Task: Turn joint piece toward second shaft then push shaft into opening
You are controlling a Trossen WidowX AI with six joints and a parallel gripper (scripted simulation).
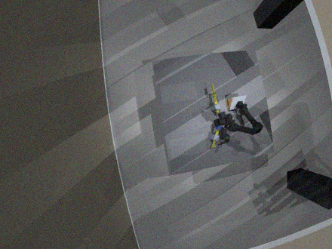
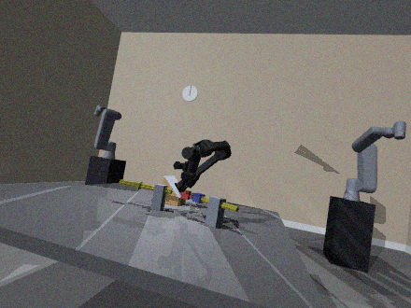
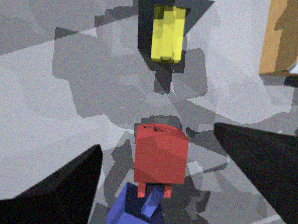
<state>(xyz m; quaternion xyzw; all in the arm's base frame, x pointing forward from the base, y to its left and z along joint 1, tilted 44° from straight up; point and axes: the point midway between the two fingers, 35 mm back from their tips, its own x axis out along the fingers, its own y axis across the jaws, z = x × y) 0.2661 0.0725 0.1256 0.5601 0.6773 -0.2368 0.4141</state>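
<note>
My gripper tip is 2 cm to the right of the red joint piece and 2 cm above it.
</note>
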